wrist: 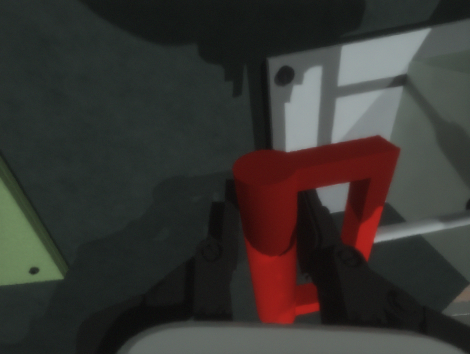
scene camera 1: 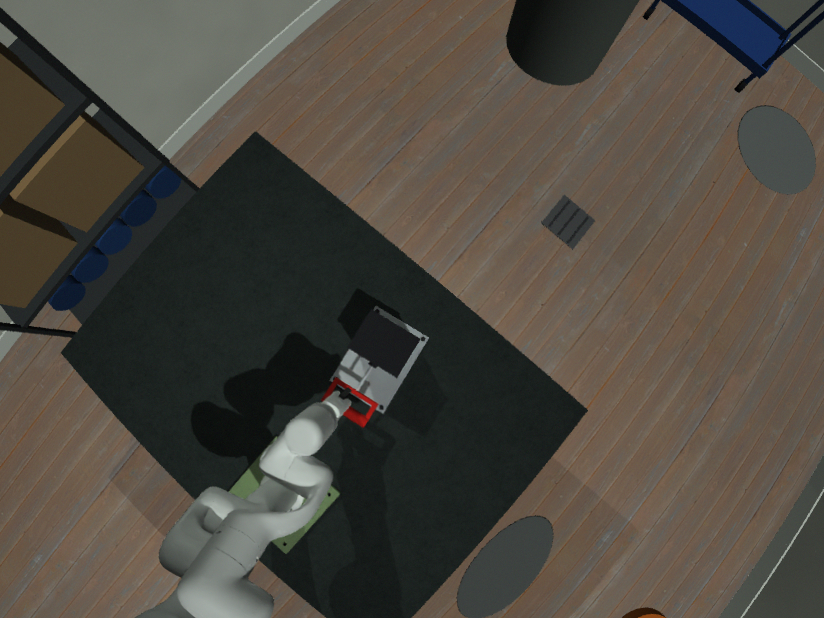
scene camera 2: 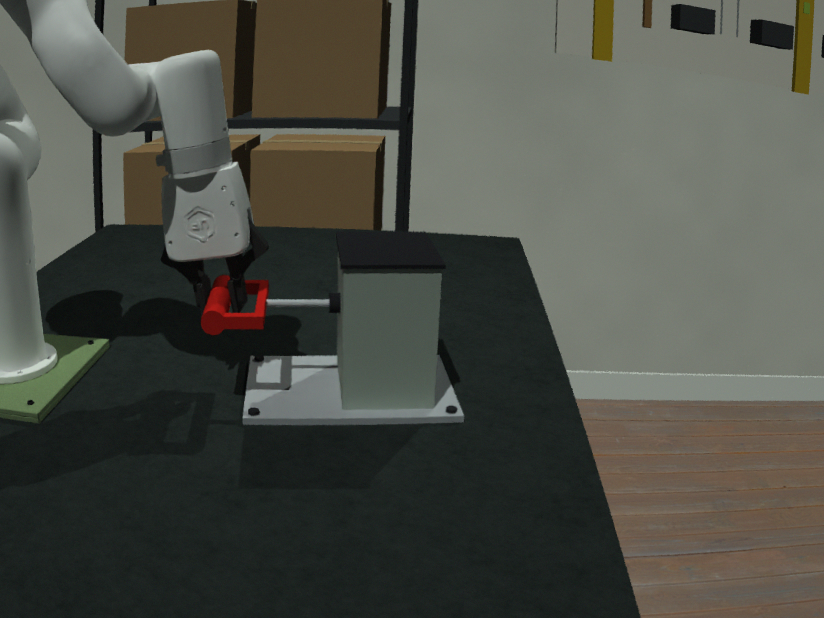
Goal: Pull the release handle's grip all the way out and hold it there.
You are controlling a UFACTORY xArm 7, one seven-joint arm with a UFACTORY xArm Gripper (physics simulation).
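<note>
The release handle's red grip (scene camera 1: 362,418) (scene camera 2: 215,309) (wrist: 268,210) is a round bar on a rectangular red frame. A length of bare silver rod (scene camera 2: 299,302) (wrist: 420,227) shows between the frame and the black collar (scene camera 2: 334,302) on the housing. The housing (scene camera 2: 389,339) is a pale upright box with a black top (scene camera 1: 386,341), on a light base plate (scene camera 1: 388,388) (scene camera 2: 292,410) (wrist: 302,120). My gripper (scene camera 2: 218,296) (wrist: 265,200) is shut on the round grip bar, one finger outside it and one inside the red frame. In scene camera 1 the arm partly hides the fingers.
The arm's green mounting plate (scene camera 1: 287,542) (scene camera 2: 66,372) (wrist: 25,240) lies on the dark mat (scene camera 1: 266,199) (scene camera 2: 399,532), on the arm's side of the housing. A shelf rack (scene camera 1: 126,126) (scene camera 2: 404,133) with cardboard boxes (scene camera 1: 79,172) (scene camera 2: 319,59) stands beyond the mat's edge.
</note>
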